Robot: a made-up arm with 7 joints. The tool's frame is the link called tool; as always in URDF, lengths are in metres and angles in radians. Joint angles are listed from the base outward.
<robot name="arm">
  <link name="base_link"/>
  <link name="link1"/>
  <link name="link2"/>
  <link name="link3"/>
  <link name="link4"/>
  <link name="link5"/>
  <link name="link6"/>
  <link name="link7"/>
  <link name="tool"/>
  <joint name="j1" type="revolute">
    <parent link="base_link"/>
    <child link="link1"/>
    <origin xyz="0 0 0.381"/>
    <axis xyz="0 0 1"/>
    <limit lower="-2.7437" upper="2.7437"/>
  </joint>
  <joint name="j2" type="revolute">
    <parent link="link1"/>
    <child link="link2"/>
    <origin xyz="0 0 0"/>
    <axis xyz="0 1 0"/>
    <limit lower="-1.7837" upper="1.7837"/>
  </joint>
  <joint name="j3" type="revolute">
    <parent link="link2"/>
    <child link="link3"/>
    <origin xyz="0 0 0.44"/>
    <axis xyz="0 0 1"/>
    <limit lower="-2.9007" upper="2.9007"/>
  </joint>
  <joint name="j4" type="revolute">
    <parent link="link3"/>
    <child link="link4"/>
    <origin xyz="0.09 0 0"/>
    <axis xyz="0 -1 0"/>
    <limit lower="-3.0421" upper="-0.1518"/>
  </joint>
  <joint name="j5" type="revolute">
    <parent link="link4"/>
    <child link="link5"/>
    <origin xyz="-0.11 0 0.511"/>
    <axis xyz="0 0 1"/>
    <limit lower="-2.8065" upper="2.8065"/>
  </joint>
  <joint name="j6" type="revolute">
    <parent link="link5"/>
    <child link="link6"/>
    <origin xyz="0 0 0"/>
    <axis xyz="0 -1 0"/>
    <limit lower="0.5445" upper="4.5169"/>
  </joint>
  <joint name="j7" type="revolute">
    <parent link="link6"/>
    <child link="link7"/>
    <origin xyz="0.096 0 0"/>
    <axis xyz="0 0 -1"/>
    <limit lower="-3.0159" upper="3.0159"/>
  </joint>
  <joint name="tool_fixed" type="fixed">
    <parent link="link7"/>
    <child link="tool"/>
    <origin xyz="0 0 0" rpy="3.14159 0 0"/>
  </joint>
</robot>
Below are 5 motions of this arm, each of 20 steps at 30 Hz.
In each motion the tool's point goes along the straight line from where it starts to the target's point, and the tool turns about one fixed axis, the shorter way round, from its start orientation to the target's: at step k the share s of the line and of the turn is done. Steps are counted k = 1, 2, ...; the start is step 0. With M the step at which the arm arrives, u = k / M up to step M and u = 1 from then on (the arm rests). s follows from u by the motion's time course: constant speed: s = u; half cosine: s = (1 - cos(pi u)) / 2; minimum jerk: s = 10 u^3 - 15 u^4 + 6 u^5.
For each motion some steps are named. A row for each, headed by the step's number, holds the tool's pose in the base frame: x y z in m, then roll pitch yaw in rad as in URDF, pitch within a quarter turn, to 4 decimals.
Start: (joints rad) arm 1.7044 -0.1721 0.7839 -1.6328 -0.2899 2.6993 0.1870
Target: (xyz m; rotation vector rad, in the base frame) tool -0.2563 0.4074 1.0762 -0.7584 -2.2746 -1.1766
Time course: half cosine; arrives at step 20
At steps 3, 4, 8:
3: -0.5048 0.2766 1.0485 2.5218 -1.1215 2.9497
4: -0.4940 0.2823 1.0497 2.5115 -1.1017 2.9454
8: -0.4283 0.3169 1.0570 2.4522 -0.9814 2.9141

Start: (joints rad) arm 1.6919 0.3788 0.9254 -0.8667 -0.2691 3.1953 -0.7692
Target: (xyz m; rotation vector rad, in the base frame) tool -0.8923 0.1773 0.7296 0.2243 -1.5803 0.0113
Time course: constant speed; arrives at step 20
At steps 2, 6, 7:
2: -0.4048 0.4458 1.1244 0.9333 -0.7973 -1.7175
6: -0.5131 0.3861 1.0367 1.0617 -0.9311 -1.6244
7: -0.5402 0.3712 1.0147 1.0942 -0.9657 -1.6032

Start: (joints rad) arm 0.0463 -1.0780 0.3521 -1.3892 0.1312 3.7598 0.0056
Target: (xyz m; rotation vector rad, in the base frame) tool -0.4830 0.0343 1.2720 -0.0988 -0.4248 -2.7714
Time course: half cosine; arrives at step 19
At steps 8, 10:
8: -0.4340 0.1036 1.1868 0.2729 0.1011 -2.7599
10: -0.4469 0.0854 1.2093 0.2749 0.0434 -2.7751

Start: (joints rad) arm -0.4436 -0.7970 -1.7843 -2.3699 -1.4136 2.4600 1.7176
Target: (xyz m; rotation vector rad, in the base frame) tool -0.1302 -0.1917 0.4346 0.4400 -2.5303 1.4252
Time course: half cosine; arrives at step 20
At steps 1, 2, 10, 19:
1: -0.3528 -0.4702 0.4258 -2.8913 -0.2352 -2.9808
2: -0.3487 -0.4650 0.4260 -2.8777 -0.2367 -2.9800
10: -0.2422 -0.3318 0.4302 -2.5218 -0.2790 -2.9693
19: -0.1316 -0.1934 0.4345 -2.1476 -0.3238 -2.9751

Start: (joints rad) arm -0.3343 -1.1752 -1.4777 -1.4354 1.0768 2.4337 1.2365
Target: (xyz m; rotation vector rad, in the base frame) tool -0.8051 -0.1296 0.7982 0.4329 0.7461 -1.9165
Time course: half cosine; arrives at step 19
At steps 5, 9, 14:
5: -0.7909 -0.3612 0.6583 0.0679 0.9850 -1.3296
9: -0.7959 -0.2791 0.7079 -0.1681 0.8898 -1.6874
14: -0.8024 -0.1742 0.7713 -0.3489 0.7145 -2.0317

